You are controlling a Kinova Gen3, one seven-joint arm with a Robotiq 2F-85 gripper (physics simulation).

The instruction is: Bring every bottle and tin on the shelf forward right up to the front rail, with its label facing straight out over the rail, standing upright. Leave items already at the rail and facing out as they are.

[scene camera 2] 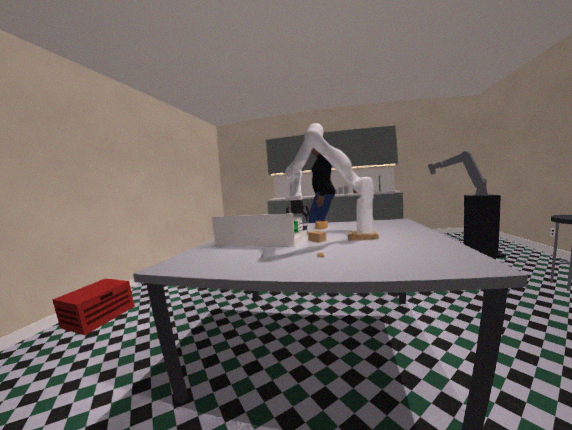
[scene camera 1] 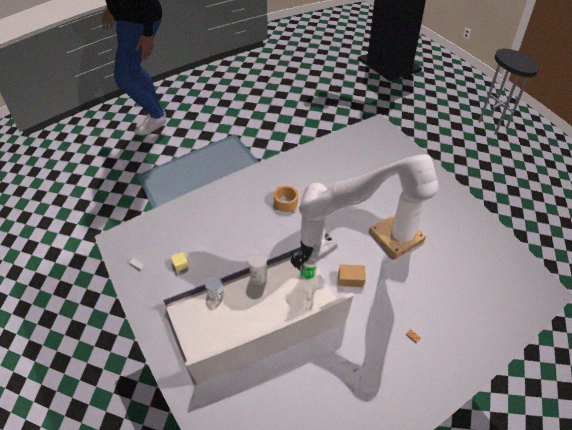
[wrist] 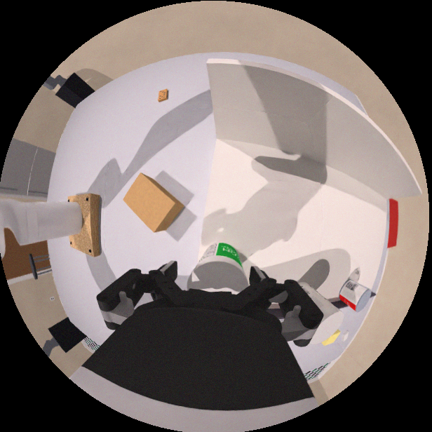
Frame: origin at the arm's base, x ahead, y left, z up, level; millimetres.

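Seen in the pictures: gripper, fingertip midpoint: [scene camera 2: 298,222] [scene camera 1: 311,262]; arm's base, origin of the base link: [scene camera 2: 364,232] [scene camera 1: 402,233].
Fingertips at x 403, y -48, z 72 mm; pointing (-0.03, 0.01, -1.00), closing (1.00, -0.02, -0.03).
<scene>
Pixels of each thing's top centre, then the offset from my fingertips to it.
- green-labelled white bottle, middle of its top: [scene camera 1: 309,257] [scene camera 2: 297,217] dx +7, dy -4, dz +35 mm
- dark front rail, middle of its top: [scene camera 1: 235,272] dx +227, dy -121, dz -35 mm
- grey-lidded tin, middle of its top: [scene camera 1: 213,283] dx +320, dy -101, dz +6 mm
- orange-brown block, middle of its top: [scene camera 1: 352,272] [scene camera 2: 316,232] dx -119, dy +86, dz -50 mm
- orange ring, middle of its top: [scene camera 1: 286,194] [scene camera 2: 321,221] dx -120, dy -343, dz -50 mm
- yellow cube, middle of its top: [scene camera 1: 178,259] dx +372, dy -297, dz -62 mm
- small white piece, middle of its top: [scene camera 1: 136,263] dx +522, dy -383, dz -88 mm
- small orange piece, middle of its top: [scene camera 1: 413,335] dx -161, dy +394, dz -92 mm
The green-labelled white bottle [scene camera 1: 308,271] [scene camera 2: 297,226] [wrist: 221,270] stands upright at the shelf's robot-side end, a little behind the dark front rail [scene camera 1: 235,275]. Its green patch faces the tall back board [scene camera 1: 270,345] [scene camera 2: 255,230] [wrist: 300,115]. My gripper [scene camera 1: 304,261] [scene camera 2: 298,212] [wrist: 213,271] is open, pointing down, with its fingers on either side of this bottle's upper part. A white bottle [scene camera 1: 258,270] stands upright near the rail's middle; a finger partly hides it in the wrist view. A grey-lidded tin [scene camera 1: 214,290] [wrist: 355,295] stands at the rail, its red part towards the rail side.
An orange-brown block [scene camera 1: 352,275] [scene camera 2: 317,236] [wrist: 150,202] lies beside the shelf, near the robot's wooden base [scene camera 1: 385,235] [wrist: 94,225]. An orange ring [scene camera 1: 286,206], a yellow cube [scene camera 1: 179,262] and a small white piece [scene camera 1: 136,264] are in front of the rail. A small orange piece [scene camera 1: 413,336] [wrist: 163,95] lies farther off.
</scene>
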